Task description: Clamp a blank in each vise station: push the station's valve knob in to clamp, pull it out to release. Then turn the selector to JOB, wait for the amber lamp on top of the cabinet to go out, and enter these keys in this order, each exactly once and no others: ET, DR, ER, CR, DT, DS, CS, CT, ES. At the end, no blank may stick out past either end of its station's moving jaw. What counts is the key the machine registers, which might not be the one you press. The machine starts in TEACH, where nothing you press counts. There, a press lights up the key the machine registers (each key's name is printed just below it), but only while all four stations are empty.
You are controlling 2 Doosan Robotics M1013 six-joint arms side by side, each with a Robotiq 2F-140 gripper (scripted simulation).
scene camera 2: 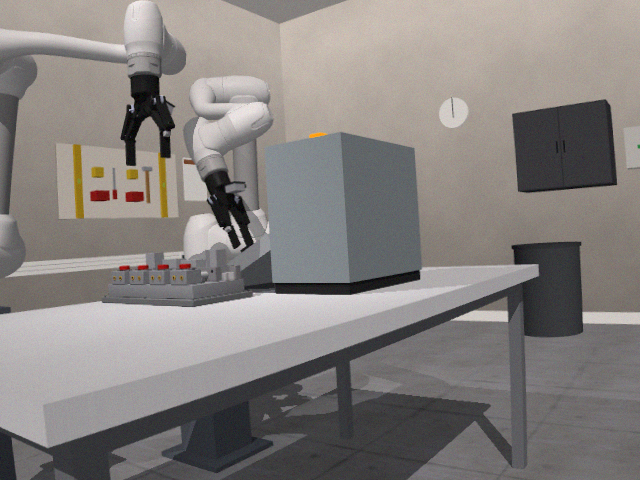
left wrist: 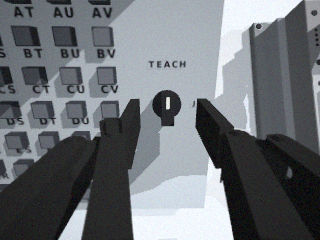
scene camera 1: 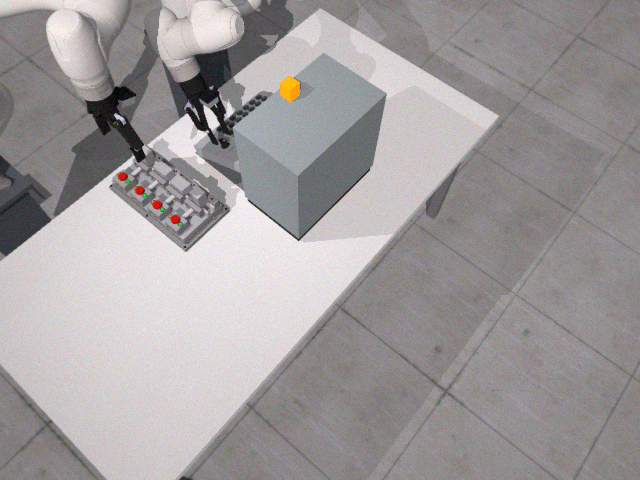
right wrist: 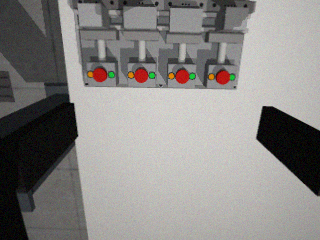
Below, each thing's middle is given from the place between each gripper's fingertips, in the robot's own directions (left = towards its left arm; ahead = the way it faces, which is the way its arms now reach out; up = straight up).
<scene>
The key panel (scene camera 1: 225, 161) is 110 mm to the left of my left hand (scene camera 2: 244, 246), 90 mm below it and 50 mm ahead of it.
I see the key panel 420 mm to the left of my right hand (scene camera 2: 147, 161), 310 mm below it and 80 mm ahead of it.
</scene>
